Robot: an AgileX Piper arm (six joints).
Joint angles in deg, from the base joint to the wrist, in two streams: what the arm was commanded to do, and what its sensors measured. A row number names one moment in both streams.
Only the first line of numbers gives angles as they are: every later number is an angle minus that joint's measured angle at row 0.
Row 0, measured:
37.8 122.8 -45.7 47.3 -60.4 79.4
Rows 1 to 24, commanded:
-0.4 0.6 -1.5 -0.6 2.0 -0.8
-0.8 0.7 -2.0 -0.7 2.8 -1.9
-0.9 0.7 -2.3 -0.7 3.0 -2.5
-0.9 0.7 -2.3 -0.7 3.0 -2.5
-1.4 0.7 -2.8 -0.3 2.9 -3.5
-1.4 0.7 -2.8 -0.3 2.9 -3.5
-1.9 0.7 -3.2 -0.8 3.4 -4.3
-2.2 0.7 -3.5 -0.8 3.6 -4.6
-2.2 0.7 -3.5 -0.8 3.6 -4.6
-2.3 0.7 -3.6 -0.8 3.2 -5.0
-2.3 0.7 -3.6 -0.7 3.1 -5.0
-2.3 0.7 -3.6 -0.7 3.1 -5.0
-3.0 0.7 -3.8 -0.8 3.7 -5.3
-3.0 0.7 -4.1 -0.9 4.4 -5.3
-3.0 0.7 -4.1 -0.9 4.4 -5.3
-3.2 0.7 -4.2 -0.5 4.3 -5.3
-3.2 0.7 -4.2 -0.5 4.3 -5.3
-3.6 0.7 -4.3 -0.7 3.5 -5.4
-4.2 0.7 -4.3 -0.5 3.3 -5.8
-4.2 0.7 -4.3 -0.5 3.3 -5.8
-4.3 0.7 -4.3 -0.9 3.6 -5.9
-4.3 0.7 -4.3 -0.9 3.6 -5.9
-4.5 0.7 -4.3 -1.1 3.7 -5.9
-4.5 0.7 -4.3 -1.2 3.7 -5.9
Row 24, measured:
-4.1 0.8 -3.7 -0.4 4.0 -4.7
